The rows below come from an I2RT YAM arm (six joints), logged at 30 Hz.
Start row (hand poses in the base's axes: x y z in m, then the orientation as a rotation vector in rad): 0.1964 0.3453 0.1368 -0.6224 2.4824 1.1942
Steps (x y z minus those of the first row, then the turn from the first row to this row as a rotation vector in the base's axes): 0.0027 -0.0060 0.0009 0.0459 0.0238 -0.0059; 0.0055 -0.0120 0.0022 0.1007 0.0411 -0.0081; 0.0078 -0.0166 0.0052 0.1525 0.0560 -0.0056; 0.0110 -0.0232 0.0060 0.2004 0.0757 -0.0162; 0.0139 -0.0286 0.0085 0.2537 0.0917 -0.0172; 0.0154 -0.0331 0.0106 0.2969 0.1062 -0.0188; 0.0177 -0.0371 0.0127 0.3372 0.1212 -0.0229; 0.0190 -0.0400 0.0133 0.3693 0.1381 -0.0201; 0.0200 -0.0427 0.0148 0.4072 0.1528 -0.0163; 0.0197 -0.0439 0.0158 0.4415 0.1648 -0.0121; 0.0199 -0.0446 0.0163 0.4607 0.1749 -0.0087; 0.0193 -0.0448 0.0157 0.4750 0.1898 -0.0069; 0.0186 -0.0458 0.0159 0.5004 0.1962 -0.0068; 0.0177 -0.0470 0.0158 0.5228 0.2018 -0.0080; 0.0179 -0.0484 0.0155 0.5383 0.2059 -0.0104; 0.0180 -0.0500 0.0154 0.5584 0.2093 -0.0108; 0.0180 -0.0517 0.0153 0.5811 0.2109 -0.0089; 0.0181 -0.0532 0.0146 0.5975 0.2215 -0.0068; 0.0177 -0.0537 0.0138 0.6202 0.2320 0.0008; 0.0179 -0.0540 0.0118 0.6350 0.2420 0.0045
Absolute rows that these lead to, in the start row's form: 0.1991 0.3393 0.1377 -0.5916 2.4671 1.2597; 0.2019 0.3333 0.1390 -0.5659 2.4378 1.3323; 0.2042 0.3287 0.1420 -0.5477 2.4071 1.4010; 0.2074 0.3221 0.1428 -0.5109 2.3821 1.4624; 0.2103 0.3167 0.1453 -0.4864 2.3478 1.5303; 0.2118 0.3122 0.1474 -0.4645 2.3199 1.5854; 0.2141 0.3082 0.1495 -0.4397 2.2939 1.6360; 0.2154 0.3053 0.1501 -0.4251 2.2758 1.6819; 0.2164 0.3026 0.1516 -0.4109 2.2497 1.7324; 0.2161 0.3014 0.1526 -0.3995 2.2243 1.7771; 0.2163 0.3007 0.1531 -0.3927 2.2120 1.8048; 0.2157 0.3005 0.1525 -0.3827 2.2076 1.8302; 0.2150 0.2995 0.1527 -0.3714 2.1862 1.8597; 0.2141 0.2983 0.1526 -0.3598 2.1670 1.8848; 0.2143 0.2969 0.1523 -0.3495 2.1538 1.9016; 0.2144 0.2953 0.1522 -0.3408 2.1352 1.9230; 0.2144 0.2936 0.1521 -0.3351 2.1124 1.9464; 0.2145 0.2921 0.1514 -0.3267 2.1015 1.9703; 0.2141 0.2916 0.1506 -0.3234 2.0833 2.0024; 0.2143 0.2913 0.1486 -0.3178 2.0732 2.0250
